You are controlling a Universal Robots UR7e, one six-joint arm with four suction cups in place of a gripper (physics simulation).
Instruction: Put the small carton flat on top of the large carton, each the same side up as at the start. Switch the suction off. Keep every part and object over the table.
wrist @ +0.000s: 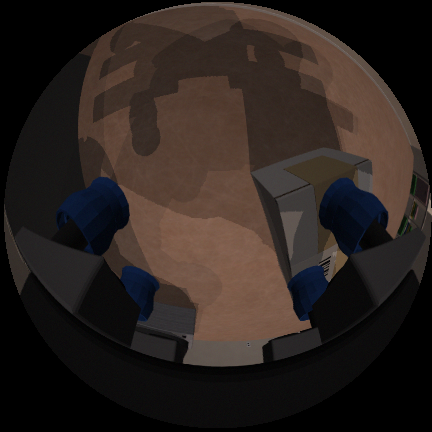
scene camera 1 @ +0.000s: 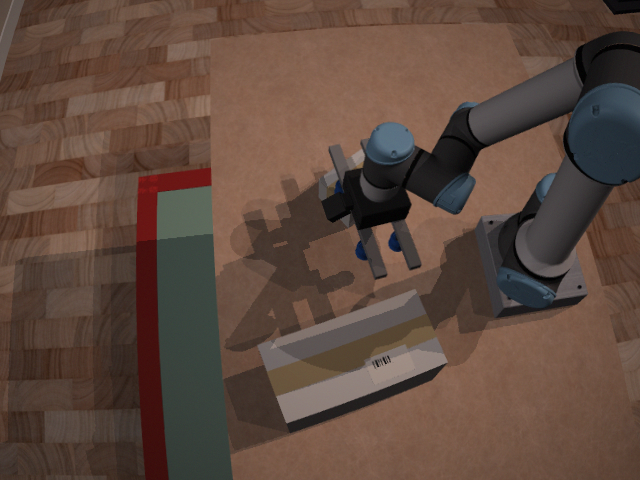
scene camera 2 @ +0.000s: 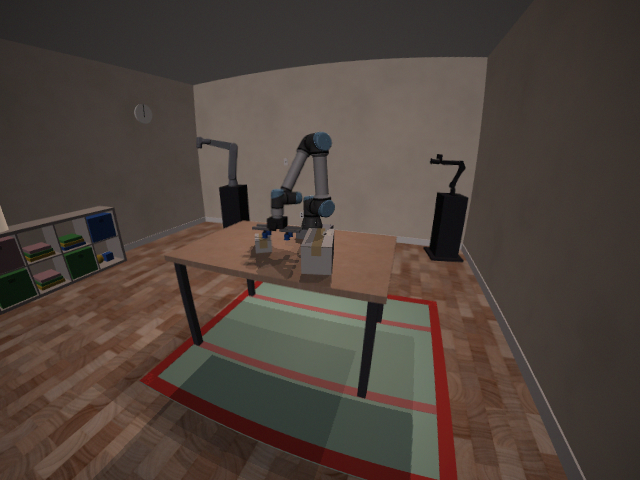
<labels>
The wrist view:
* my suction head: 99,210
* small carton: 290,191
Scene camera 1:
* large carton: 330,369
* small carton: 327,183
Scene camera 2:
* large carton: 317,249
</labels>
